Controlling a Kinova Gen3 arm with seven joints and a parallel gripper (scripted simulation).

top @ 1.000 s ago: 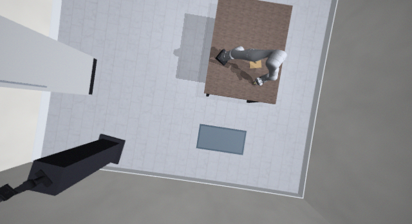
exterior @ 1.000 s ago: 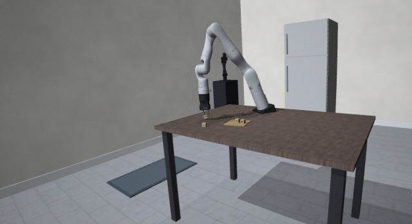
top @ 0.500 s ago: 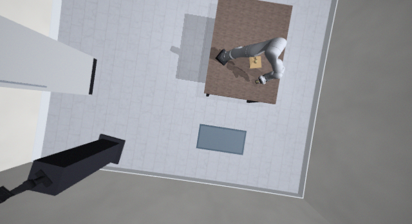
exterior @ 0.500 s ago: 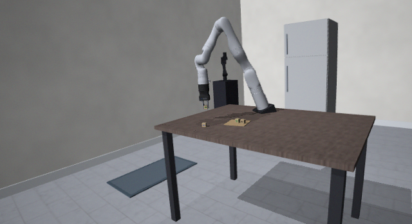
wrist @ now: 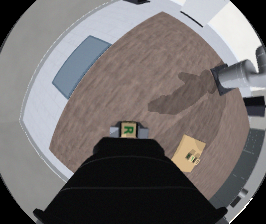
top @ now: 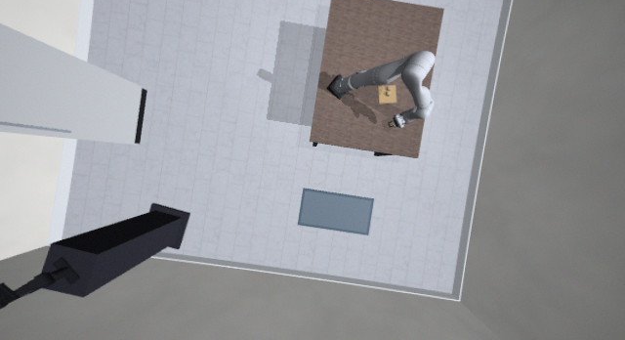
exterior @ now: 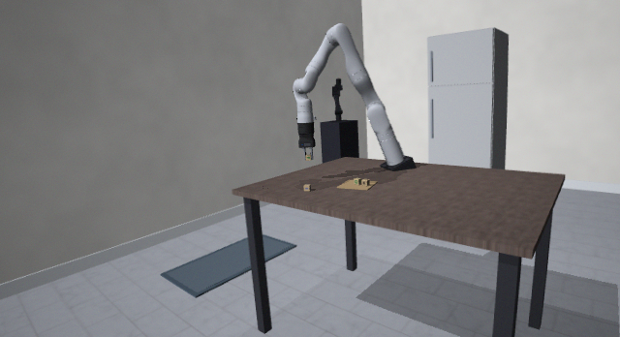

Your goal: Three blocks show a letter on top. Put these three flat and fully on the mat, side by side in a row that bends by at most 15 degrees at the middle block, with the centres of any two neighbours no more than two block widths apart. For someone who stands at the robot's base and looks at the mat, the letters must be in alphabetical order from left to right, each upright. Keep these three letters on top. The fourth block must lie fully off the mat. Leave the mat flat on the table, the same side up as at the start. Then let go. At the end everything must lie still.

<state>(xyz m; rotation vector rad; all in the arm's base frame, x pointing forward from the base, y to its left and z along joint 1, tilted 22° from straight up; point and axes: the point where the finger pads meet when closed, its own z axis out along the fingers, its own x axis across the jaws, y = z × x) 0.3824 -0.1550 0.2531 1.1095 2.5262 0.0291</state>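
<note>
Right now my hand is 260 mm to the right of the mat, 120 mm above it and 50 mm past it. From my hand the other things lie so: tan block (140 mm to the left, 140 mm ahead, 100 mm below).
</note>
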